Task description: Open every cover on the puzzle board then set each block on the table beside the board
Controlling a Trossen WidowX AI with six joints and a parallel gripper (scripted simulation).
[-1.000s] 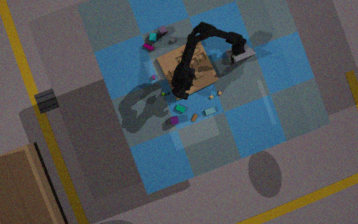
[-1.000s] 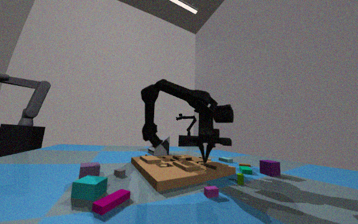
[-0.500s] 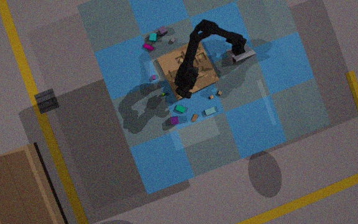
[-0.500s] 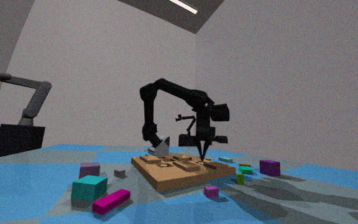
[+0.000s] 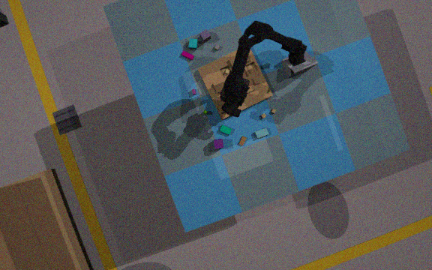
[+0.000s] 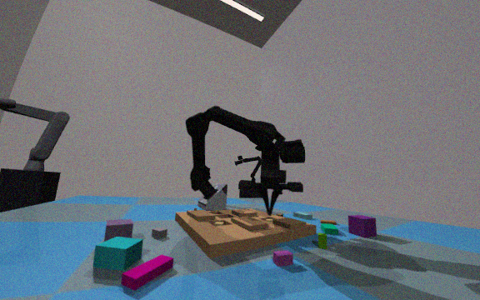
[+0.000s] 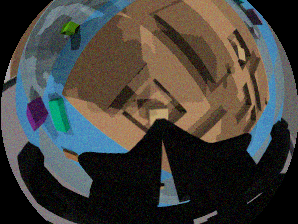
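My gripper tip is now 180 mm short of the lime block and 20 mm above it. The rest, counted from my gripper tip: green block 110 mm ahead, 120 mm to the left, 30 mm below; wooden bar 50 mm ahead, 210 mm to the left, 30 mm below; pale teal block 60 mm behind, 210 mm to the left, 20 mm below.
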